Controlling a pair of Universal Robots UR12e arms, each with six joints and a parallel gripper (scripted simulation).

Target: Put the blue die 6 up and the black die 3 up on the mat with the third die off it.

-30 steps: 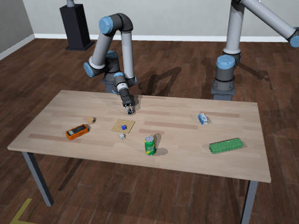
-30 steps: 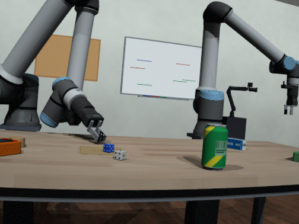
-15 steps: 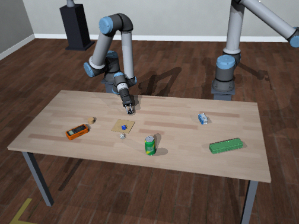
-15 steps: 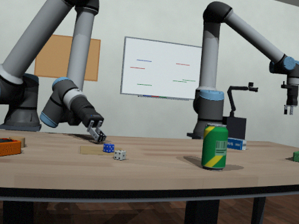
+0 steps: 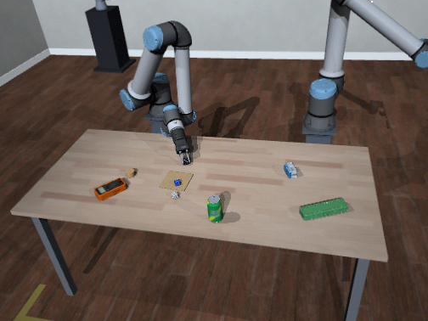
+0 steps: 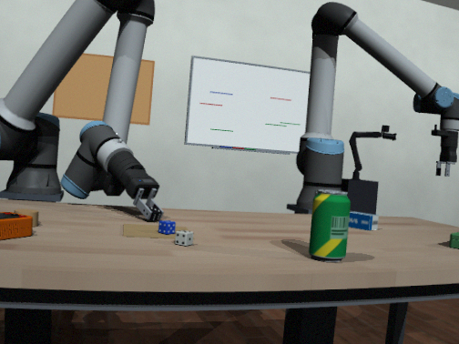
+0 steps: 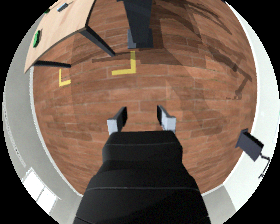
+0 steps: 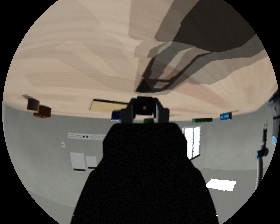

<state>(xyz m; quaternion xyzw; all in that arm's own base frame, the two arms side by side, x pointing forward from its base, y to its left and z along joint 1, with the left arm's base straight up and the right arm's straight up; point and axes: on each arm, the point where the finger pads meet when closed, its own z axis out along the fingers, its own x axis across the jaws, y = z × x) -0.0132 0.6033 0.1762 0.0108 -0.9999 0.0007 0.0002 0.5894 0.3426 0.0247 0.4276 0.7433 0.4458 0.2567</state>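
Now: right hand 10 mm short of the black die. From my right hand the other things lie so: white die: 280 mm ahead, 40 mm to the left, 10 mm below; blue die: 180 mm ahead, 20 mm to the left, 10 mm below; tan mat: 150 mm ahead, 20 mm below.
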